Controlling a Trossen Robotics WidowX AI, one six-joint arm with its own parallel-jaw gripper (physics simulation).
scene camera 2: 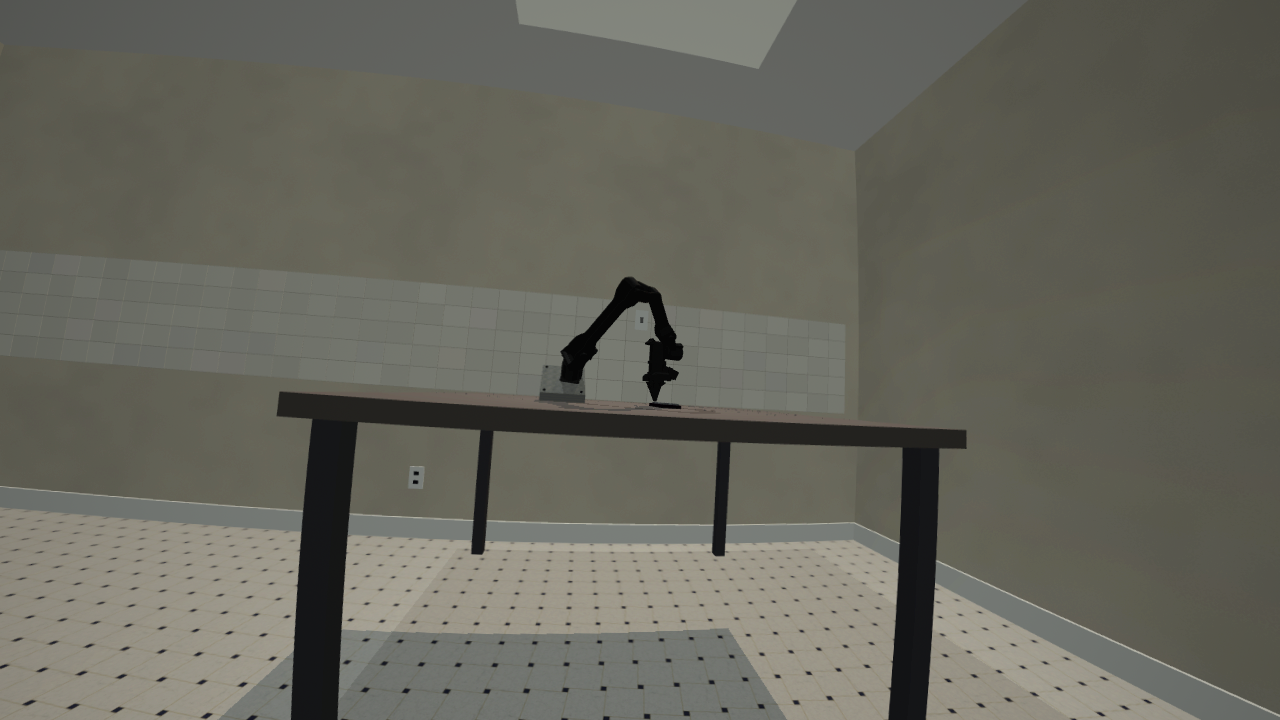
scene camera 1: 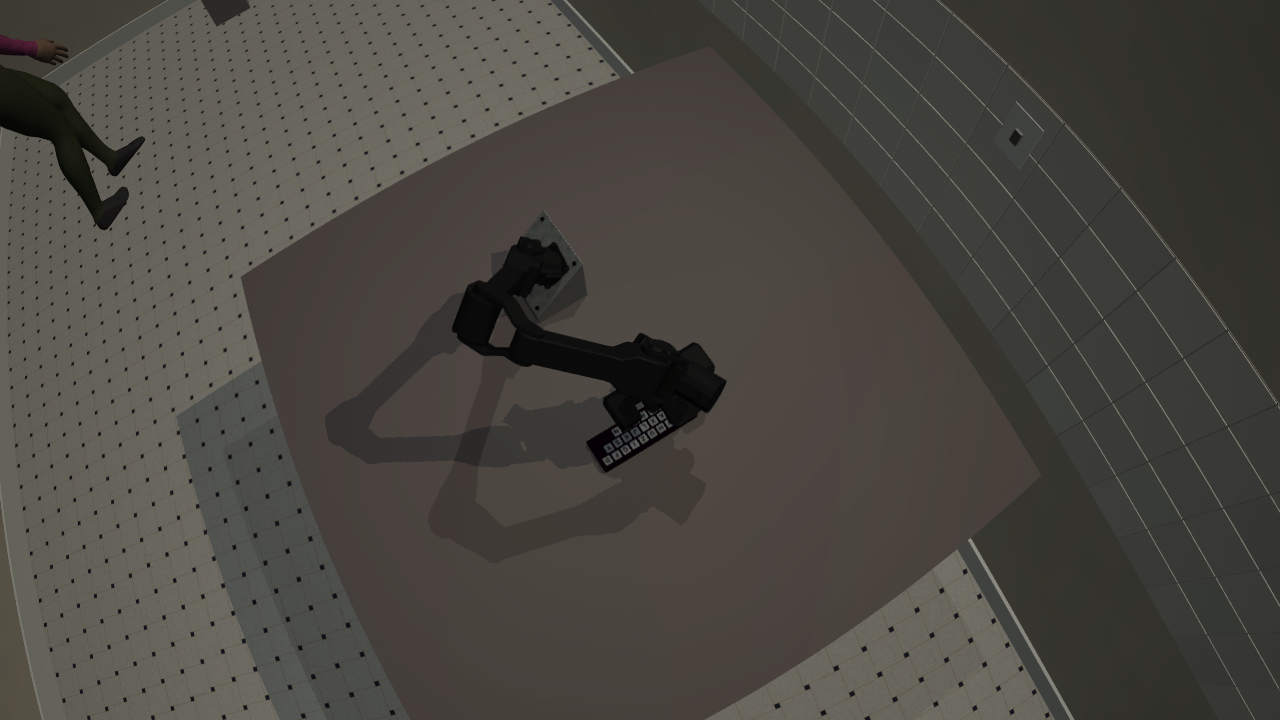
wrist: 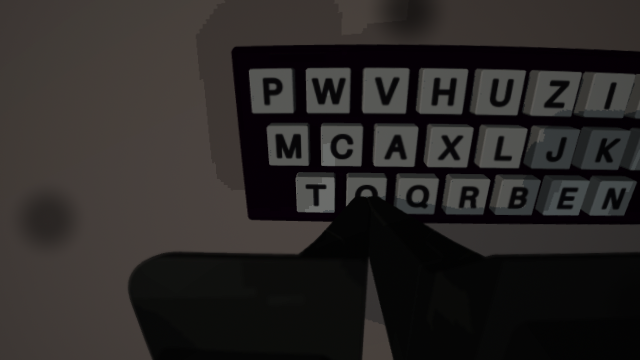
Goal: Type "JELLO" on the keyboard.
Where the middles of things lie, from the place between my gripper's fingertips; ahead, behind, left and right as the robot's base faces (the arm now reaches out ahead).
Right now the black keyboard [wrist: 270, 191] is 3 cm ahead of my hand, 5 cm to the right of it and 1 cm below it.
